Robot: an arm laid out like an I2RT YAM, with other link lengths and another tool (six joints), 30 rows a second.
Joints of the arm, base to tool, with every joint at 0 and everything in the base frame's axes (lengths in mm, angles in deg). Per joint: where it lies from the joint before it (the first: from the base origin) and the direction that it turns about. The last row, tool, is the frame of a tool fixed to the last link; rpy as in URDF.
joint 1: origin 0 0 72.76 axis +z
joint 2: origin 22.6 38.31 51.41 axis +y
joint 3: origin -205.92 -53.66 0 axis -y
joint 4: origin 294 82.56 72 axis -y
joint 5: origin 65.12 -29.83 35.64 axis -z
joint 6: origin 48.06 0 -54.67 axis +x
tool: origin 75 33 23 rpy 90.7 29.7 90
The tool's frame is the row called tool.
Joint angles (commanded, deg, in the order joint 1, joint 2, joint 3, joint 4, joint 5, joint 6), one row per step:
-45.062 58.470 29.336 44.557 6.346 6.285
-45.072 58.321 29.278 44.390 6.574 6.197
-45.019 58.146 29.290 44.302 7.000 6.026
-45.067 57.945 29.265 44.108 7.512 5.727
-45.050 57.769 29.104 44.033 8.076 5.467
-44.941 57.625 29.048 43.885 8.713 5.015
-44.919 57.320 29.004 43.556 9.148 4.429
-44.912 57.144 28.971 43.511 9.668 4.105
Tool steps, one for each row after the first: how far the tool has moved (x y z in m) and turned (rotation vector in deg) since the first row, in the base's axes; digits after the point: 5 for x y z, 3 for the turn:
-0.00049 -0.00026 -0.00008 0.044 0.078 -0.253
-0.00104 -0.00041 0.00080 -0.047 0.057 -0.656
-0.00206 -0.00125 0.00114 -0.114 0.202 -1.276
-0.00298 -0.00176 0.00060 -0.117 0.340 -1.871
-0.00339 -0.00200 0.00039 -0.216 0.614 -2.495
-0.00401 -0.00216 0.00064 -0.424 1.037 -3.045
-0.00489 -0.00264 0.00121 -0.574 1.124 -3.625

